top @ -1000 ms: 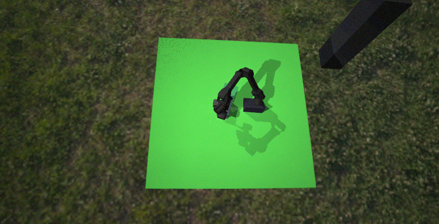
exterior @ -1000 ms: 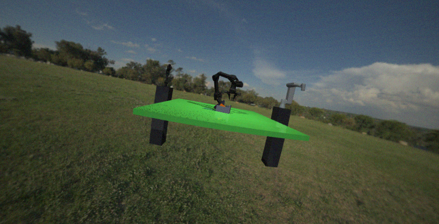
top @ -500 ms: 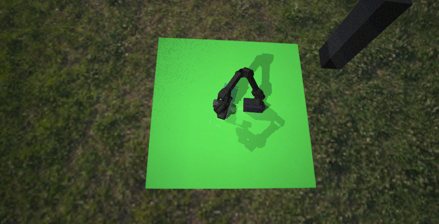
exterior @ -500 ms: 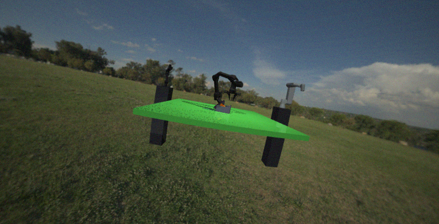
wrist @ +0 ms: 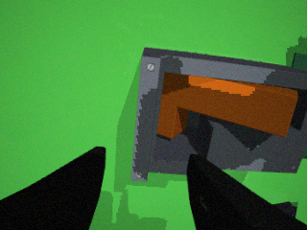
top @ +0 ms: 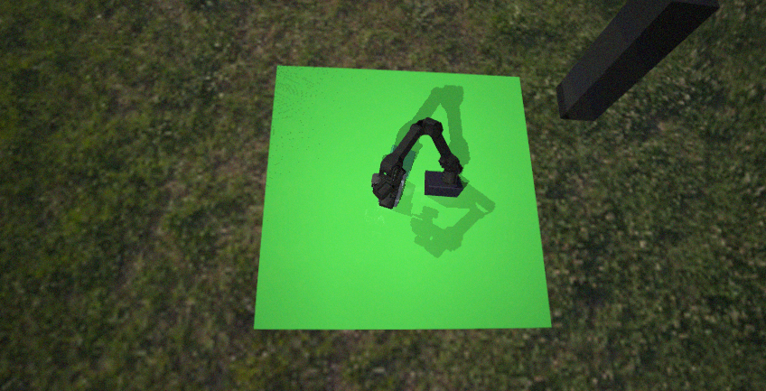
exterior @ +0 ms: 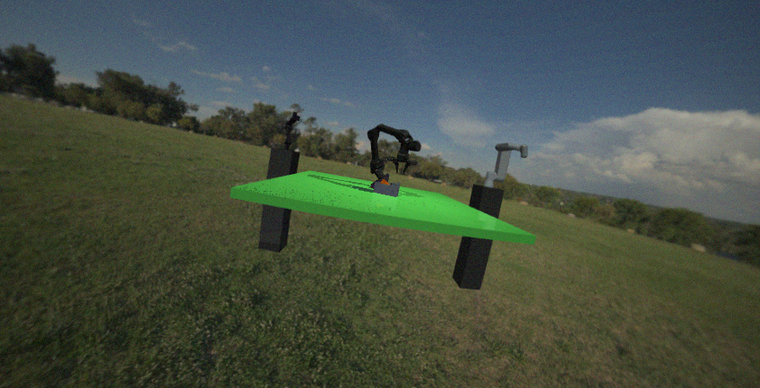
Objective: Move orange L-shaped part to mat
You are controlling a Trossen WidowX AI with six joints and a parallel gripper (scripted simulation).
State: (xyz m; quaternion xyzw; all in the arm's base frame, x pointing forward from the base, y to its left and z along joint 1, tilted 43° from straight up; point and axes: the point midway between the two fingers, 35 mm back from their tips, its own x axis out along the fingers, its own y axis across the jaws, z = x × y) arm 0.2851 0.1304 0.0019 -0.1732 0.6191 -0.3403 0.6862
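Now: the orange L-shaped part 2 cm behind my gripper tip, 4 cm to the right of it and 10 cm below it.
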